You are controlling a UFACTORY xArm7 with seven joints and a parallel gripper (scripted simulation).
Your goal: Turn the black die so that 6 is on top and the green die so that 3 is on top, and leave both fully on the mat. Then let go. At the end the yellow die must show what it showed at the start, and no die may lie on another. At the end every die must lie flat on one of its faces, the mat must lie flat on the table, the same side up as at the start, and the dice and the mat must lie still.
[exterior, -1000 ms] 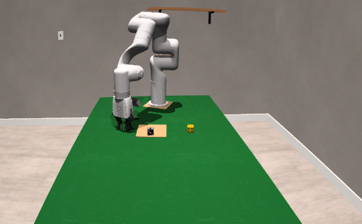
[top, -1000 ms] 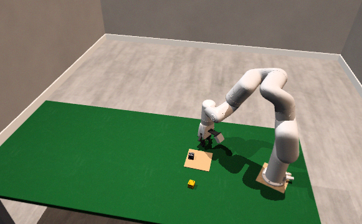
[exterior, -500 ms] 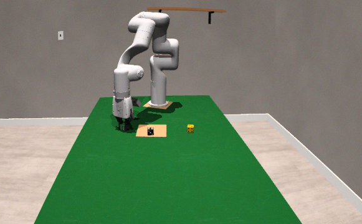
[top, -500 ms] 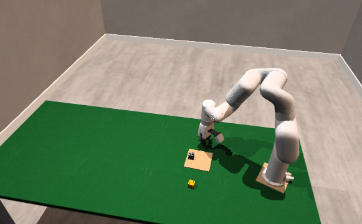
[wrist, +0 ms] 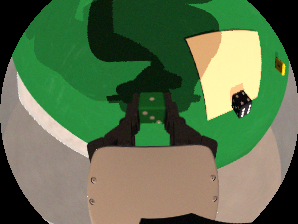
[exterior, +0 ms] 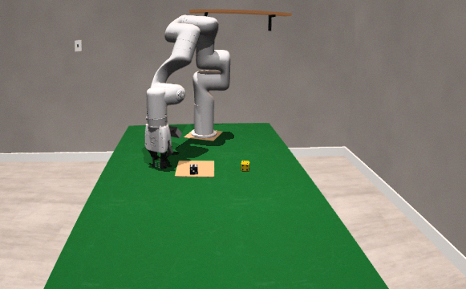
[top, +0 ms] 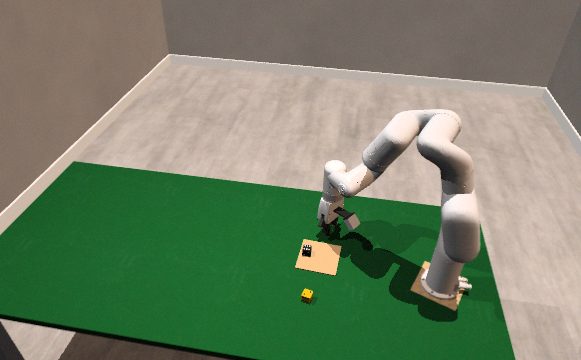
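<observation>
The tan mat lies 2 cm ahead of my hand, 14 cm to the left of it and 2 cm below it. Also, from my hand: green die 1 cm below; yellow die 2 cm ahead, 32 cm to the left, 1 cm below; black die 6 cm ahead, 14 cm to the left.
</observation>
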